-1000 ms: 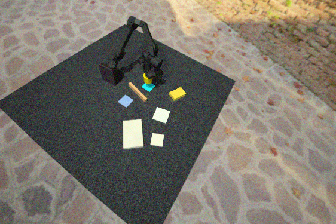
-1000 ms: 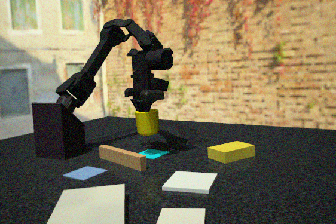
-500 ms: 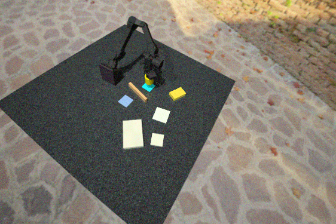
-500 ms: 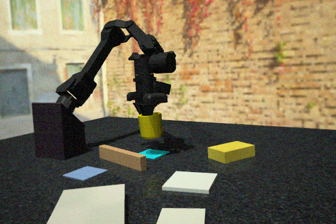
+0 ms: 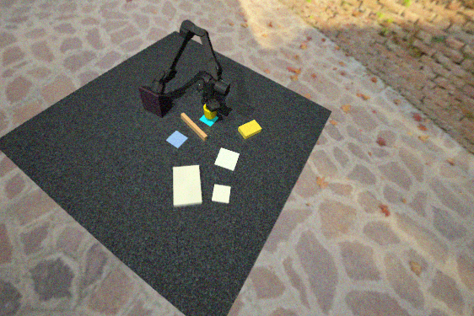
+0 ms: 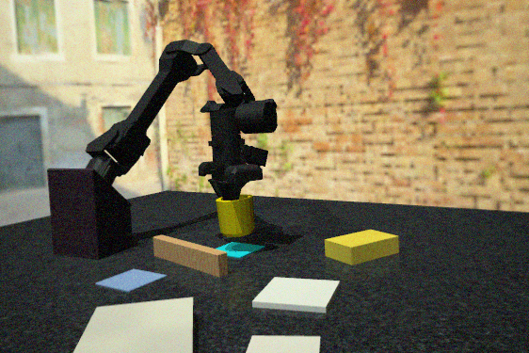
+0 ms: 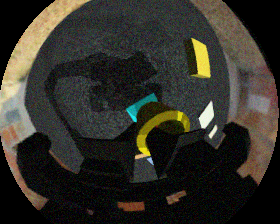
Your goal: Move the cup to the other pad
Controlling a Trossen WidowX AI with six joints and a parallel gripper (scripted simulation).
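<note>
My gripper tip is now 7 cm above the cyan pad, 2 cm to the left of it and 2 cm short of it. The rest, counted from my gripper tip: wooden bar: 12 cm to the right, 6 cm below, 1 cm behind; then yellow cup: 2 cm to the right, 2 cm ahead.
</note>
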